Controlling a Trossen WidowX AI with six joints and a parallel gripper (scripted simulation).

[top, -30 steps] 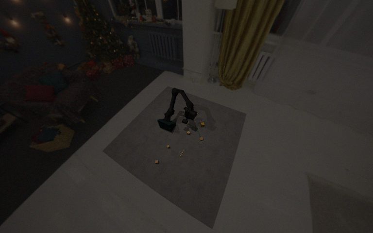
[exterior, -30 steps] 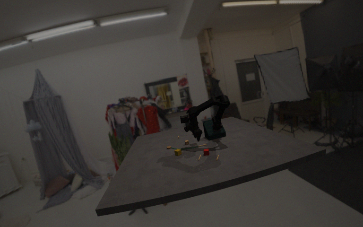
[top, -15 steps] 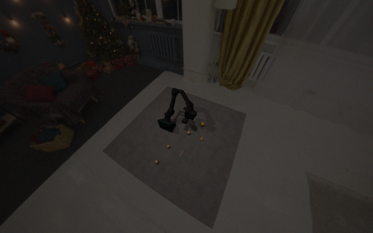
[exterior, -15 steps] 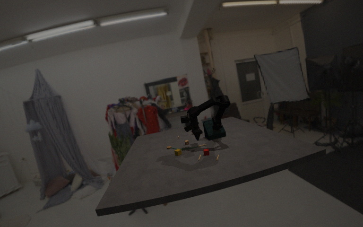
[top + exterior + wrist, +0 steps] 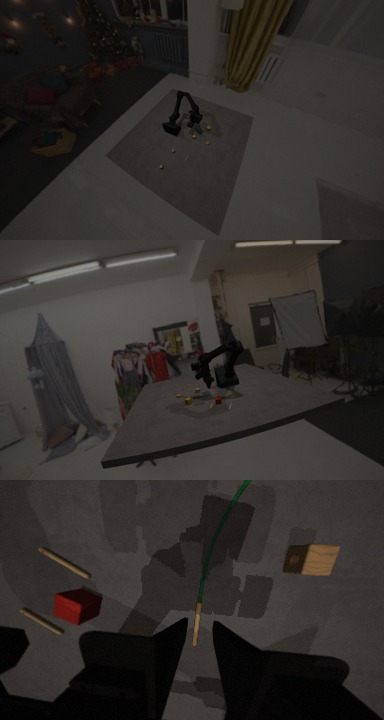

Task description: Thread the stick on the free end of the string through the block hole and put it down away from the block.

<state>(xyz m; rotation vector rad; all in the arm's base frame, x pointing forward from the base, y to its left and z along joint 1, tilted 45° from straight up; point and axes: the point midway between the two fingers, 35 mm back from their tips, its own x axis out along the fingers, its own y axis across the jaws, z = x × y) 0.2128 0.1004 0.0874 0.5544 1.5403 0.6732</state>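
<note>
My gripper tip is now 6 cm above the thin wooden stick and 2 cm past it. From my gripper tip the other things lie so: red cube (17 cm to the left, 4 cm below, 2 cm behind); then wooden block (12 cm to the right, 8 cm ahead, 4 cm below); then yellow cube (17 cm ahead, 7 cm to the left, 4 cm below).
</note>
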